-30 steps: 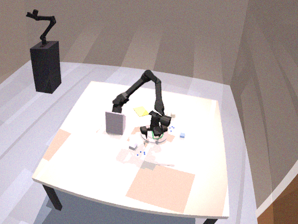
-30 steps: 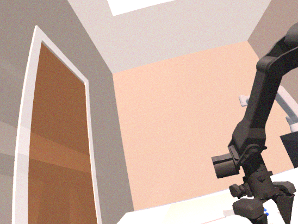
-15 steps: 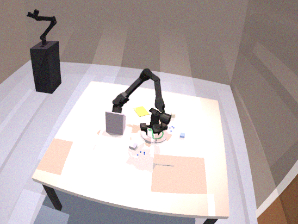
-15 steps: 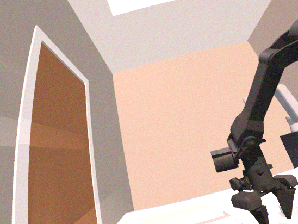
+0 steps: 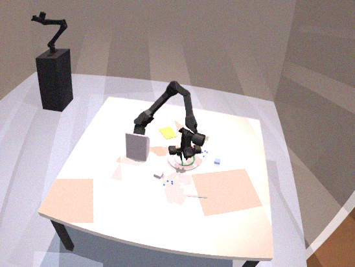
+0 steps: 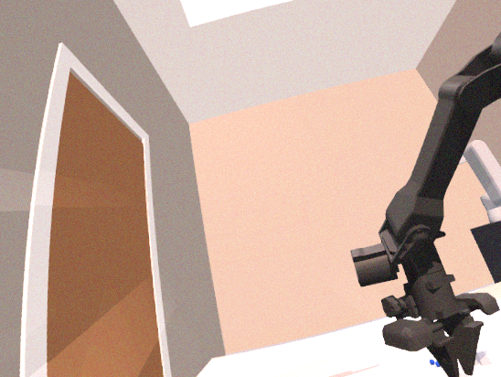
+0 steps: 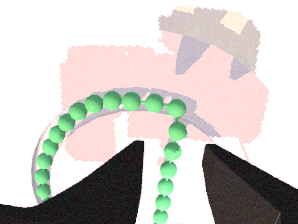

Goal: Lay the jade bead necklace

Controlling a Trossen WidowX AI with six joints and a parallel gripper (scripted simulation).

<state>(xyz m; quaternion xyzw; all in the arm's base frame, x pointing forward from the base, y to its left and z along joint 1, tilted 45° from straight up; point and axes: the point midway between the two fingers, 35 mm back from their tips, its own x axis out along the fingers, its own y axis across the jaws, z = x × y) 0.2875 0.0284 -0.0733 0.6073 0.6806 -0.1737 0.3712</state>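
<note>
Now: the round white bead board 50 mm to the left of my gripper tip and 30 mm below it. Also, from my gripper tip: thin rod: 110 mm ahead, 230 mm to the right, 40 mm below; then blue block: 210 mm ahead, 80 mm to the left, 30 mm below; then cream block: 120 mm ahead, 300 mm to the left, 30 mm below.
</note>
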